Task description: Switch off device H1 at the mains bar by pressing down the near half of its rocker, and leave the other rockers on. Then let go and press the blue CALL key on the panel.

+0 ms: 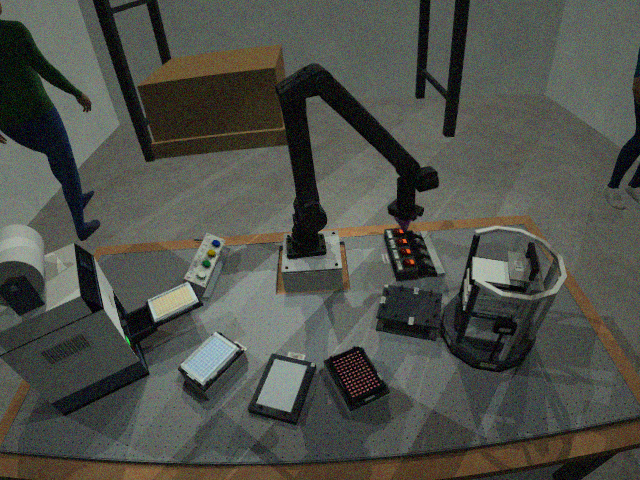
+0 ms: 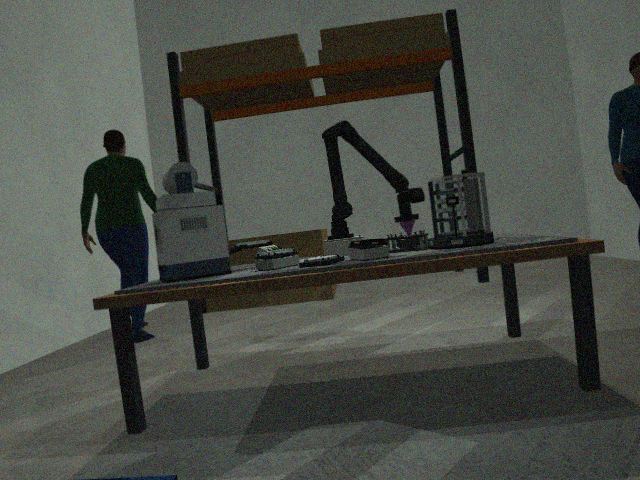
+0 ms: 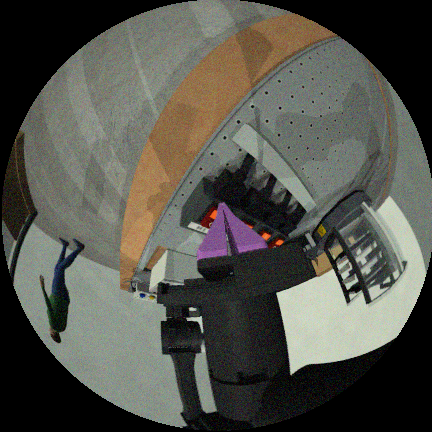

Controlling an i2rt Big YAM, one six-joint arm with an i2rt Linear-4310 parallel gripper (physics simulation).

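Frame: origin at the arm's base, x ahead, y left, z up, level; centimetres.
Where they show: gripper, between the fingertips: (image 1: 404, 230) (image 3: 221, 205); arm's base, origin of its link: (image 1: 306, 247) (image 2: 340, 238).
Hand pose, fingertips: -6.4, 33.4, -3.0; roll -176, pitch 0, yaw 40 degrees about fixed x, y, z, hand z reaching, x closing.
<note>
Things, the pixels of their top centre, and the offset from my fingertips, as dx, dy, dz. "spot": a spot on its surface instead.
- H1 label, a spot on its surface: (image 3: 198, 227) spot: -0.2, -5.3, -0.5
- end rocker, centre of its top: (image 3: 214, 222) (image 1: 398, 230) +0.3, -2.2, +0.7
- panel, centre of its top: (image 1: 200, 254) (image 2: 269, 245) (image 3: 154, 301) +4.5, -67.1, +3.8
- blue CALL key, centre of its top: (image 1: 215, 241) (image 3: 141, 296) -2.5, -63.4, +2.9
- black rack-like block, centre of its top: (image 1: 411, 300) (image 2: 405, 232) +32.7, -7.4, +3.0
- clear-walled round device, a spot on its surface: (image 1: 491, 360) spot: +52.2, +8.4, -0.6
- large grey machine, centre of its top: (image 1: 6, 241) (image 2: 181, 165) +38.0, -94.8, +41.0
The mains bar (image 1: 400, 270) (image 3: 193, 204) lies at the back right, with black plugs along one side and a row of several rockers glowing orange. The H1 label (image 3: 198, 227) is beside the end rocker (image 1: 398, 232) (image 3: 213, 215), which glows orange and is partly hidden by the fingers. My gripper (image 1: 404, 229) (image 2: 409, 234) (image 3: 221, 205) is shut and empty, its purple tips pointing down at the H1 end of the bar. Whether they touch the rocker cannot be told. The panel (image 1: 195, 271) stands left of the arm base, with the blue CALL key (image 1: 215, 242) (image 3: 143, 295) at its far end.
A black rack-like block (image 1: 410, 310) lies in front of the mains bar. A clear-walled round device (image 1: 491, 360) stands to its right. Three plates or trays (image 1: 210, 360) (image 1: 283, 384) (image 1: 356, 376) lie toward the front. A large grey machine (image 1: 77, 356) stands at the left.
</note>
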